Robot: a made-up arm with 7 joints.
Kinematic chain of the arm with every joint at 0, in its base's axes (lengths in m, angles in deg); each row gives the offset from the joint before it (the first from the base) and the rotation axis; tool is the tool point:
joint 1: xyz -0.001 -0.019 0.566 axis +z
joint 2: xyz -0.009 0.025 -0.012 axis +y
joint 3: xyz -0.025 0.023 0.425 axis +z
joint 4: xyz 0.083 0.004 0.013 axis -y
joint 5: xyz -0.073 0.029 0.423 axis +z
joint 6: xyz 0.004 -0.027 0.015 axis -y
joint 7: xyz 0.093 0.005 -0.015 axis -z
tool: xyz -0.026 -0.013 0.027
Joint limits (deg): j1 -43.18..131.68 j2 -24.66..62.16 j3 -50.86..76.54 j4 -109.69..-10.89 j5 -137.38..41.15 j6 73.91..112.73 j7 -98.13..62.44
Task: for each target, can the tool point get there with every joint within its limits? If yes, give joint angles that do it. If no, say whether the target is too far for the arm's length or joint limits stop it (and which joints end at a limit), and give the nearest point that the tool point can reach.
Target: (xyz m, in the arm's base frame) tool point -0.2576 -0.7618 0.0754
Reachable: no: joint limits stop it (at a limit: joint 1, joint 2, joint 3, joint 4, joint 5, joint 7) | nearest point 0.0128 -0.6065 0.3623 | short by 0.424 m
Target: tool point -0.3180 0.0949 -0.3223
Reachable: no: joint limits stop it (at a limit: joint 1, joint 2, joint 4, joint 5, joint 6, joint 7) | nearest point -0.4274 0.2792 0.1735 | short by 0.540 m
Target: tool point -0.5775 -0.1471 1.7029
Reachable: no: too far | nearest point -0.4591 -0.1208 1.4623 | short by 0.269 m
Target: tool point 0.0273 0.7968 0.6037
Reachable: yes | joints 70.95 46.44 15.51 -80.62 -83.46 92.31 43.78
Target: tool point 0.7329 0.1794 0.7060
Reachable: yes | joints 25.94 36.27 -23.65 -86.64 -73.01 99.97 20.41
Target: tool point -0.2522 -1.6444 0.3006
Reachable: no: too far | nearest point 0.1580 -0.7821 0.4878 | short by 0.973 m
